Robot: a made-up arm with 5 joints.
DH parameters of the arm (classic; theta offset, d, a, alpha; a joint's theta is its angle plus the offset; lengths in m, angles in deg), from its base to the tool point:
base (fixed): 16.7 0 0.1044 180
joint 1: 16.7 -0.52 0.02 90
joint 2: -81.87 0 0.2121 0
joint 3: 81.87 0 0.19 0
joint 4: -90 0.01 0.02 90
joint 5: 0 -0.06 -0.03 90
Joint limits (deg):
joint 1: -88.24..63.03
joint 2: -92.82..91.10
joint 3: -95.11..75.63
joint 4: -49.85..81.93
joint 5: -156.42..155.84
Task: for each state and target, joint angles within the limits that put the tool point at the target. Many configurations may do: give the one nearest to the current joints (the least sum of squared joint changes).
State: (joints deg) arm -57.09 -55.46 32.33 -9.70 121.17
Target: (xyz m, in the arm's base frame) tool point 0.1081 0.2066 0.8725
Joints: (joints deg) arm -88.24 -21.46 -2.36 -3.35 155.01
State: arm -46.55 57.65 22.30 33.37 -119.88
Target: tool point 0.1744 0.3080 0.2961
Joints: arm -67.95 73.74 4.45 28.87 -122.07
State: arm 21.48 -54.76 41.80 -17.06 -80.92
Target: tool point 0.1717 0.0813 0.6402
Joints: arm -8.95 -69.72 72.05 -14.57 -79.69
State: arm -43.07 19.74 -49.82 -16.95 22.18
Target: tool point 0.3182 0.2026 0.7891
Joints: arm -38.53 -4.24 -9.16 -6.96 21.35
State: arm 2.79 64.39 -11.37 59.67 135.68
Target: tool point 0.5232 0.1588 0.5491
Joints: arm -18.17 48.15 -33.00 52.27 139.14
